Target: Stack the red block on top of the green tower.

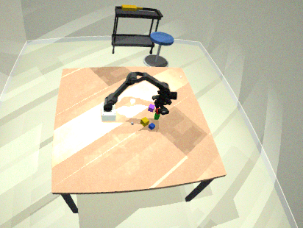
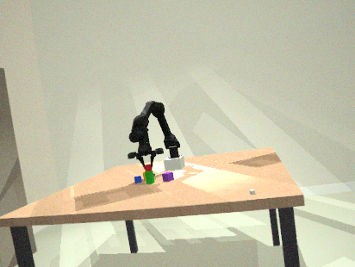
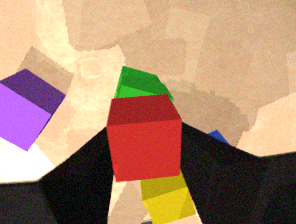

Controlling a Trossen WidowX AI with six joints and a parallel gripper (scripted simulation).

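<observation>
The red block is 1 cm above my gripper tip. The rest, counted from my gripper tip: purple block (9 cm to the left, 6 cm below, 3 cm behind); blue block (9 cm to the right, 6 cm below, 6 cm behind); yellow block (11 cm behind, 5 cm to the right, 5 cm below).
</observation>
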